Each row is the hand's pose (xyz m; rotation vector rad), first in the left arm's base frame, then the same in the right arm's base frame.
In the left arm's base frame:
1: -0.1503 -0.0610 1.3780 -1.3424 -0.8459 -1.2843
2: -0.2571 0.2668 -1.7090 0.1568 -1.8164 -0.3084
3: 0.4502 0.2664 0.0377 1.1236 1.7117 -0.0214
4: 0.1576 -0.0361 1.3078 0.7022 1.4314 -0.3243
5: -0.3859 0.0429 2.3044 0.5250 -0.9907 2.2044
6: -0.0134 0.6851 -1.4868 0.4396 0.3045 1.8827
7: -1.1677 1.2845 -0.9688 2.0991 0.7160 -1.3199
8: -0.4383 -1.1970 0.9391 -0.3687 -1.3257 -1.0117
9: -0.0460 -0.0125 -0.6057 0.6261 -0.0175 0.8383
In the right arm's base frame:
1: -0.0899 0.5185 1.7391 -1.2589 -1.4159 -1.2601
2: 0.8132 -0.0163 -1.1844 0.1817 -2.1204 0.1523
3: 0.8754 0.6179 0.5890 0.6800 1.4661 0.0221
4: 0.2162 0.5988 1.7532 0.3342 1.1036 -0.2510
5: -0.6394 0.8019 2.4754 0.1356 -0.7549 2.6230
6: 0.9018 0.4924 -1.0535 -0.1080 0.4262 2.0253
7: -0.4352 0.9046 -1.1043 1.8717 0.5338 -0.8896
8: -0.0395 -0.7277 1.6360 -0.3000 -1.7812 -0.7131
9: 0.6750 0.0661 -0.0382 0.2001 -0.1157 1.1087

